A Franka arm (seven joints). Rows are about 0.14 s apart.
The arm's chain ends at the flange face. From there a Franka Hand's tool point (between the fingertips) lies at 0.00 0.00 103.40 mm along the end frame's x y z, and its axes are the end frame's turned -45 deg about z.
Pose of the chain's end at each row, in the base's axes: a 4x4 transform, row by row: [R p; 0 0 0 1], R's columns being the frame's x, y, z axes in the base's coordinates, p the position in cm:
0.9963 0.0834 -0.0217 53.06; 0.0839 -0.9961 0.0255 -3.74; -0.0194 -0.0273 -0.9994 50.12; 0 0 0 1
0.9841 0.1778 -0.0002 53.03; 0.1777 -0.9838 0.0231 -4.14; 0.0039 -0.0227 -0.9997 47.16; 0 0 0 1
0.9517 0.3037 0.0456 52.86; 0.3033 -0.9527 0.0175 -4.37; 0.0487 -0.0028 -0.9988 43.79; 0 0 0 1
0.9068 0.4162 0.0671 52.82; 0.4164 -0.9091 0.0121 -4.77; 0.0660 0.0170 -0.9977 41.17; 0 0 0 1
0.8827 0.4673 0.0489 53.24; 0.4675 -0.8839 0.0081 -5.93; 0.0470 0.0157 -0.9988 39.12; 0 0 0 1
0.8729 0.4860 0.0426 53.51; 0.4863 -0.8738 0.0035 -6.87; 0.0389 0.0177 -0.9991 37.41; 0 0 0 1
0.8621 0.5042 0.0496 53.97; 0.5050 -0.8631 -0.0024 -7.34; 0.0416 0.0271 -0.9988 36.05; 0 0 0 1
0.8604 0.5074 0.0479 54.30; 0.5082 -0.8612 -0.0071 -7.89; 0.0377 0.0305 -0.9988 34.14; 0 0 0 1
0.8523 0.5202 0.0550 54.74; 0.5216 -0.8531 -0.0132 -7.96; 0.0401 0.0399 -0.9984 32.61; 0 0 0 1
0.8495 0.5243 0.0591 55.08; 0.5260 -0.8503 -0.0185 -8.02; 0.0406 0.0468 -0.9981 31.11; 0 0 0 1
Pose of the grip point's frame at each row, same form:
0.6455 0.7635 -0.0217 52.84; 0.7637 -0.6450 0.0255 -3.48; 0.0056 -0.0330 -0.9994 39.79; 0 0 0 1
0.5701 0.8216 -0.0002 53.03; 0.8213 -0.5700 0.0231 -3.90; 0.0188 -0.0133 -0.9997 36.82; 0 0 0 1
0.4582 0.8877 0.0456 53.33; 0.8881 -0.4592 0.0175 -4.19; 0.0364 0.0325 -0.9988 33.46; 0 0 0 1
0.3469 0.9355 0.0671 53.51; 0.9373 -0.3484 0.0121 -4.64; 0.0346 0.0587 -0.9977 30.85; 0 0 0 1
0.2937 0.9546 0.0489 53.75; 0.9556 -0.2944 0.0081 -5.85; 0.0221 0.0443 -0.9988 28.79; 0 0 0 1
0.2736 0.9609 0.0426 53.95; 0.9617 -0.2740 0.0035 -6.83; 0.0150 0.0400 -0.9991 27.08; 0 0 0 1
0.2531 0.9661 0.0496 54.48; 0.9674 -0.2532 -0.0024 -7.36; 0.0103 0.0486 -0.9988 25.72; 0 0 0 1
0.2496 0.9672 0.0479 54.80; 0.9683 -0.2496 -0.0071 -7.96; 0.0051 0.0482 -0.9988 23.81; 0 0 0 1
0.2348 0.9705 0.0550 55.31; 0.9721 -0.2344 -0.0132 -8.10; 0.0001 0.0566 -0.9984 22.29; 0 0 0 1
0.2300 0.9714 0.0591 55.69; 0.9732 -0.2293 -0.0185 -8.21; -0.0044 0.0618 -0.9981 20.79; 0 0 0 1

